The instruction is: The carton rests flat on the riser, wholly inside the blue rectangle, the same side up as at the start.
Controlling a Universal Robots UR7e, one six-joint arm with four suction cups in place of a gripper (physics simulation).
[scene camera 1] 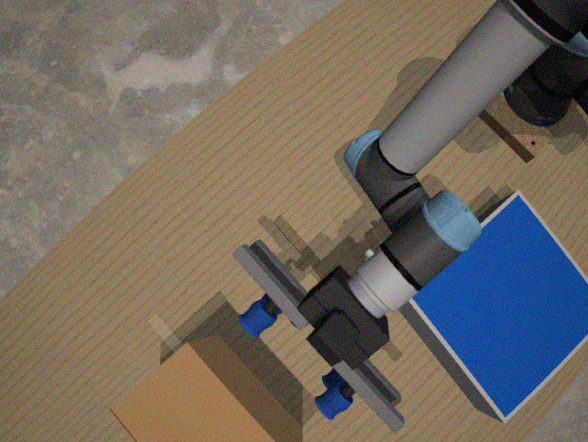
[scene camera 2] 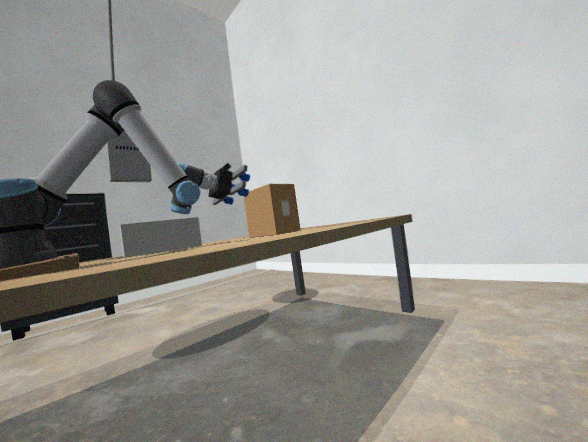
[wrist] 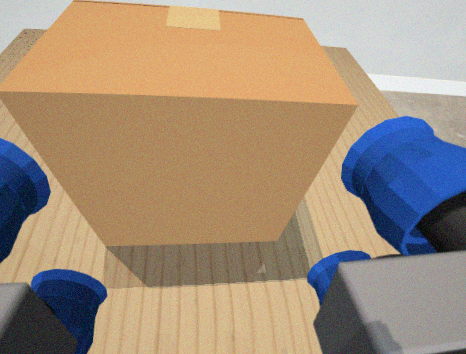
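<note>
The orange-brown carton (scene camera 1: 190, 400) (scene camera 2: 272, 210) (wrist: 190, 165) stands upright on the wooden table, partly cut off at the bottom of scene camera 1. Tape shows on its top in the wrist view. The riser (scene camera 1: 450, 362) has grey sides and a top with the blue rectangle (scene camera 1: 505, 305), edged in white; no carton is on it. My gripper (scene camera 1: 296, 358) (scene camera 2: 237, 189) (wrist: 203, 230) is open. Its blue suction cups face the carton's near side, with a gap between. In scene camera 1 the gripper is between the carton and the riser. The riser does not show in scene camera 2.
The wooden table (scene camera 1: 150, 225) (scene camera 2: 175, 265) (wrist: 200, 325) has its edge beyond the carton in the wrist view. My wrist joint overlaps the riser's upper left edge in scene camera 1. A dark cabinet (scene camera 2: 82, 215) stands behind the table, against the wall.
</note>
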